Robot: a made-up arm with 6 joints.
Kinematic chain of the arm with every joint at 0, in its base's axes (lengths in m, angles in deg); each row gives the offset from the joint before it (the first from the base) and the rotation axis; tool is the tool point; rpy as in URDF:
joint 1: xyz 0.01 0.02 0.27 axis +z
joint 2: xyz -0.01 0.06 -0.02 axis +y
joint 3: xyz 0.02 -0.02 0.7 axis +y
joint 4: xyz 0 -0.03 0.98 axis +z
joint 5: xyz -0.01 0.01 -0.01 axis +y
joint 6: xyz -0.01 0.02 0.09 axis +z
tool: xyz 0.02 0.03 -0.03 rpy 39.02 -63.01 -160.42
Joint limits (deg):
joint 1: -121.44..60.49
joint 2: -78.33..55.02
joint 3: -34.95..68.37
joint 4: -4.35..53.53
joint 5: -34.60..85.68
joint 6: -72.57..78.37
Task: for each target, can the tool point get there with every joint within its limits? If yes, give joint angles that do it. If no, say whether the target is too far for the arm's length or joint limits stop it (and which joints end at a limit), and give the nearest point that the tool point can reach.
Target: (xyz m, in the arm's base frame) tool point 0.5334 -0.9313 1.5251
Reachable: yes | joints -64.39 27.37 19.95 29.02 35.38 -52.26
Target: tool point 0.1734 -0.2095 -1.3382
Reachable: no: joint limits stop it (at a limit: joint 2, joint 3, joint 4) | nearest point 0.7930 -1.0797 0.0555 | short by 1.756 m
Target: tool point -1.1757 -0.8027 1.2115
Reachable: yes | joints 36.88 -63.92 14.42 28.98 -17.22 -1.61
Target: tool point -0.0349 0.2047 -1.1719
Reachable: no: joint limits stop it (at a limit: joint 1, joint 2, joint 3, joint 4) | nearest point 0.6308 1.2124 0.0607 | short by 1.726 m
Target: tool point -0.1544 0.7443 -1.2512
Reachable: no: joint limits stop it (at a limit: joint 2, joint 3, joint 5, joint 6) | nearest point -0.3382 1.5541 -0.0682 | short by 1.445 m
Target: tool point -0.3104 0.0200 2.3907
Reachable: no: too far | nearest point -0.2499 0.0200 1.9735 | short by 0.422 m
